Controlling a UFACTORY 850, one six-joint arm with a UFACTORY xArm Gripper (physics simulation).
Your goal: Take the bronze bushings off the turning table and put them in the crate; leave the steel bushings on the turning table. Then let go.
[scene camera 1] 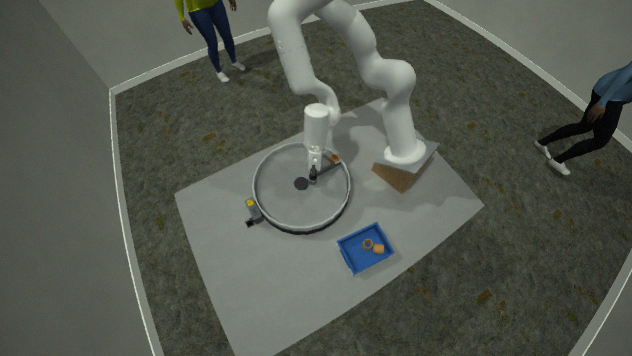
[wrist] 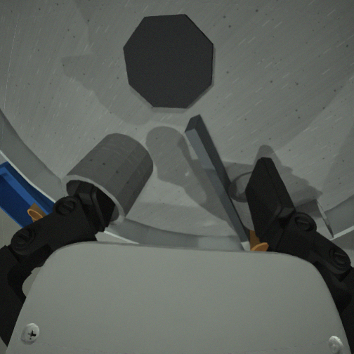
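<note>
My gripper (scene camera 1: 313, 175) (wrist: 185, 168) is open, low over the turning table (scene camera 1: 280, 200) (wrist: 285, 75), near its hub. In the wrist view, a steel bushing (wrist: 117, 167) sits tilted around the left fingertip, which goes into its open end; nothing is clamped between the fingers. Another steel bushing (wrist: 240, 189) is partly hidden behind the right finger, beside the dark bar. A bronze bushing (scene camera 1: 335, 158) (wrist: 258, 243) lies near the table's rim, partly hidden in the wrist view. In the scene view, two bronze bushings (scene camera 1: 378, 248) (scene camera 1: 368, 249) lie in the blue crate (scene camera 1: 355, 254) (wrist: 15, 192).
A dark bar (scene camera 1: 329, 169) (wrist: 215, 177) reaches from the turning table's rim inward, between the fingers in the wrist view. The dark hub (scene camera 1: 301, 183) (wrist: 169, 61) is at the centre. A raised rim surrounds the turning table. A small grey device (scene camera 1: 254, 211) stands beside it.
</note>
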